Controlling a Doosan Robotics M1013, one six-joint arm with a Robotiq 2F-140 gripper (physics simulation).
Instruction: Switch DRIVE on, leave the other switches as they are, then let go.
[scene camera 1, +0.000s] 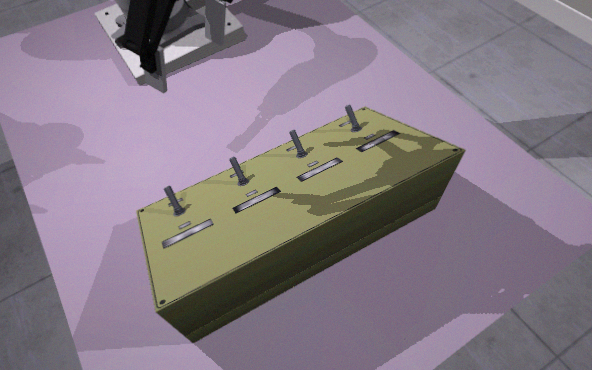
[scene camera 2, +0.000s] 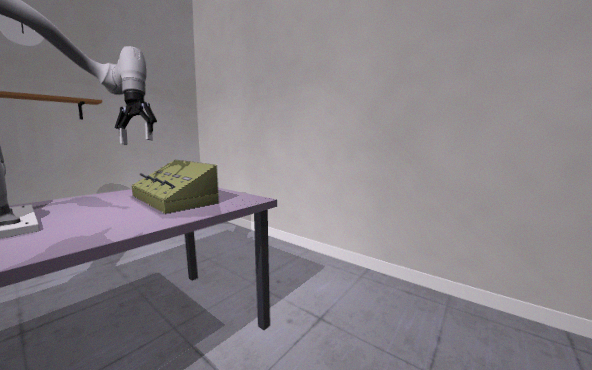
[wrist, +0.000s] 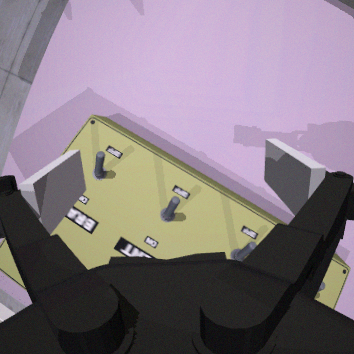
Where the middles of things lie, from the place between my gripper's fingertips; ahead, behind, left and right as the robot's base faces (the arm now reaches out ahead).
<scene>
I see the olive switch box (scene camera 1: 233, 245) 18 cm ahead of my hand, 4 cm to the left of it and 21 cm below it.
</scene>
